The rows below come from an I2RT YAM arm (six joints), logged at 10 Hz.
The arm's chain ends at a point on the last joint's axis. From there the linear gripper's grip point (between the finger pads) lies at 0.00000 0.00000 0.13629 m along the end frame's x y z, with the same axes.
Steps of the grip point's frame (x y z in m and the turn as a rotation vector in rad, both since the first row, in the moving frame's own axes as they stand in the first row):
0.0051 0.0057 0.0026 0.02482 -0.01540 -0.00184
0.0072 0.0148 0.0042 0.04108 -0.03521 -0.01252
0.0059 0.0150 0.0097 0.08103 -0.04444 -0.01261
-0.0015 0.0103 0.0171 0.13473 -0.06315 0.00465
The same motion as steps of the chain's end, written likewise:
0.0072 0.0091 0.0027 0.02482 -0.01540 -0.00184
0.0120 0.0204 0.0044 0.04108 -0.03521 -0.01252
0.0120 0.0260 0.0103 0.08103 -0.04444 -0.01261
0.0070 0.0286 0.0186 0.13473 -0.06315 0.00465

